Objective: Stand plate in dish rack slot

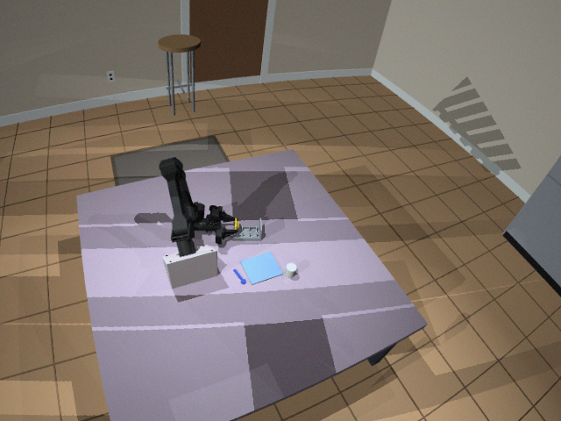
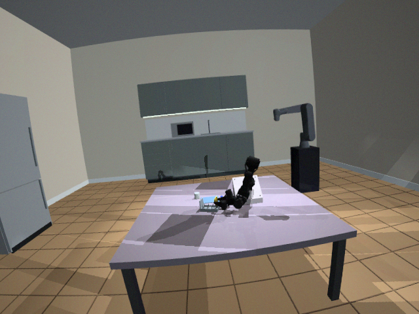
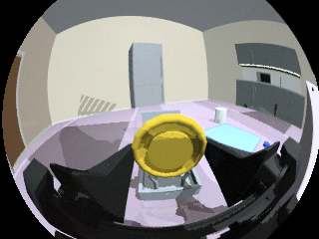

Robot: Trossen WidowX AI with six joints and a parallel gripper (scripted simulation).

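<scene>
Right now my gripper tip is 4 cm short of the grey dish rack, 1 cm to the left of it and 5 cm above it. From my gripper tip the other things lie so: blue spoon (6 cm behind, 23 cm to the right, 7 cm below); then yellow plate (1 cm behind); then blue mat (4 cm ahead, 21 cm to the right, 7 cm below).
</scene>
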